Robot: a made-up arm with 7 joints. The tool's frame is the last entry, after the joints.
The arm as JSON. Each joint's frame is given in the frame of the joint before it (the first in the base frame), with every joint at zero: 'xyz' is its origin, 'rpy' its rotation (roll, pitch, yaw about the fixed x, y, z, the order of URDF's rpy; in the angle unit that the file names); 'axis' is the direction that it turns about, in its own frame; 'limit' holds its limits. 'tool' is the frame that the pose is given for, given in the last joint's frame.
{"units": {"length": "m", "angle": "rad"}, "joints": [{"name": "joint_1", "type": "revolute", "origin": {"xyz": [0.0, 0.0, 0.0], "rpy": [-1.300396, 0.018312, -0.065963]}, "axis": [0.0, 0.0, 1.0], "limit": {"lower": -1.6, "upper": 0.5}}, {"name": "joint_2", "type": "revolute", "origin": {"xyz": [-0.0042, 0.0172, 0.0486], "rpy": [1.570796, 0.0, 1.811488]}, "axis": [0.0, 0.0, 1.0], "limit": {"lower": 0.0, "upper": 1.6}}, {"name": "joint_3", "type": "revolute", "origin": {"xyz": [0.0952, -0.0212, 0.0], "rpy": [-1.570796, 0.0, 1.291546]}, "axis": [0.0, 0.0, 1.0], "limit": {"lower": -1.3, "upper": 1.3}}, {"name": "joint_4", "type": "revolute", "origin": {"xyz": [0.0, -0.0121, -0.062], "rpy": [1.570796, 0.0, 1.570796]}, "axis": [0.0, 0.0, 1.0], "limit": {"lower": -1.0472, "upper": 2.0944}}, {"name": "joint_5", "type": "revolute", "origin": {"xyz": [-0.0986, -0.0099, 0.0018], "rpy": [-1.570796, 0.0, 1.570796]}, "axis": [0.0, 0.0, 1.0], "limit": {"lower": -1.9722, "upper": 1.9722}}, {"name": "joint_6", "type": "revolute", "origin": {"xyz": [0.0, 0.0, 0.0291], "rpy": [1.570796, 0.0, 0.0]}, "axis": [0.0, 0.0, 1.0], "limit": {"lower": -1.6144, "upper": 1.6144}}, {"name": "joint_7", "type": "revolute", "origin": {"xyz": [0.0, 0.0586, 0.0], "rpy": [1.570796, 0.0, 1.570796]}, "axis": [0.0, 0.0, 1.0], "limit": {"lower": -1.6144, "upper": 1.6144}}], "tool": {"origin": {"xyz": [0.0, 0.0, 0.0], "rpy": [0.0, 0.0, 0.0]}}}
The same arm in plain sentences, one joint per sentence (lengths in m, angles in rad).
The arm has seven revolute joints in a row. What follows holds with every joint at zero, and every direction is one of the base frame's. Joint 1 sits at the same point as the base frame's origin and turns about the direction (0.068403, 0.961235, 0.26711), from -1.6 to 0.5 rad. Joint 2 sits 0.0009 m along -x and 0.0516 m along +y and 0.0035 m along -z from joint 1 and turns about the direction (0.968889, -0.0002, -0.247497), from 0 to 1.6 rad. Joint 3 sits 0.0241 m along -x and 0.0059 m along +y and 0.0943 m along -z from joint 2 and turns about the direction (0.247497, -0.0001, 0.968889), from -1.3 to 1.3 rad. Joint 4 sits 0.0036 m along -x and 0.0631 m along -z from joint 3 and turns about the direction (0.0002, 1, 0), from -1.0472 to 2.0944 rad. Joint 5 sits 0.0931 m along +x and 0.0018 m along +y and 0.034 m along -z from joint 4 and turns about the direction (0.968889, -0.0002, -0.247497), from -1.9722 to 1.9722 rad. Joint 6 sits 0.0282 m along +x and 0.0072 m along -z from joint 5 and turns about the direction (0.0002, 1, 0), from -1.6144 to 1.6144 rad. Joint 7 sits 0.0568 m along +x and 0.0145 m along -z from joint 6 and turns about the direction (0.247497, -0.0001, 0.968889), from -1.6144 to 1.6144 rad. The tool frame, which is the frame that the pose is given for, sits at the same point as joint 7; its axes are the base frame's turned by roll 0, pitch 0.2501 and yaw -0.0002 rad (as in URDF: about the fixed x, then y, then z).
